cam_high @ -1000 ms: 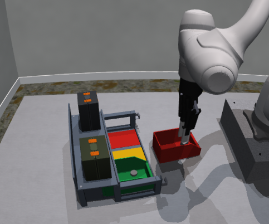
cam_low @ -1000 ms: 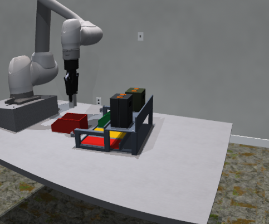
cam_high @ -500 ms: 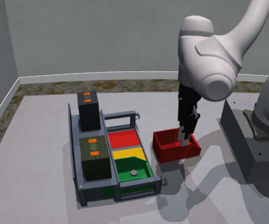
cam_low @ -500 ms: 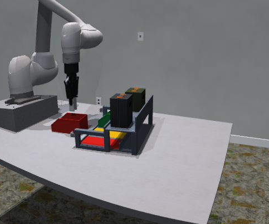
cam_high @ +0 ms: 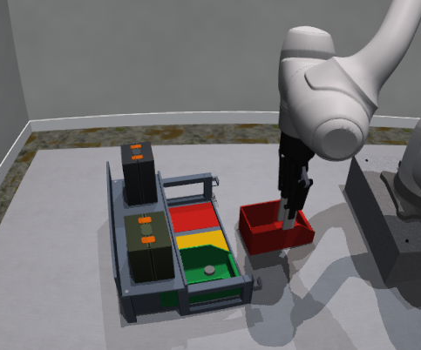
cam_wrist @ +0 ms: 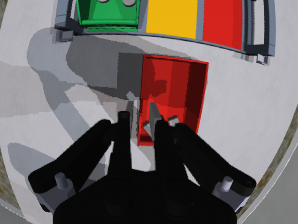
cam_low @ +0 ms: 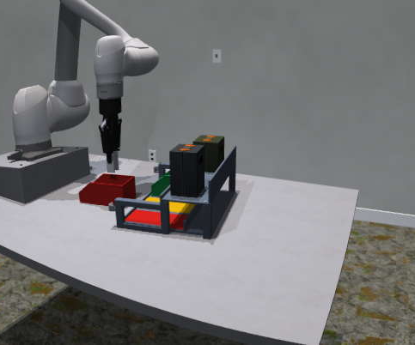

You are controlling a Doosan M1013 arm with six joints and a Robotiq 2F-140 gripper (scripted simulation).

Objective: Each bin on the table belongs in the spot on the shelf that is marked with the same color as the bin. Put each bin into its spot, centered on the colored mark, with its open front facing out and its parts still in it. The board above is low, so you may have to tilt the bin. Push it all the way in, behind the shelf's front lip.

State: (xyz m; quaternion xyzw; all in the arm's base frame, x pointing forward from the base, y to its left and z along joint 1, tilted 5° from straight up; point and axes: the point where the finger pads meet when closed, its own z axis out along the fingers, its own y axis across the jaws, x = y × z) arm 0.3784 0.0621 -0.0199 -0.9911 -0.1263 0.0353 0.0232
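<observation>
The red bin is 80 mm below my hand, 50 mm to the right of it and 10 mm ahead of it. Round my hand: green bin 200 mm ahead, 120 mm to the left, 80 mm below.
</observation>
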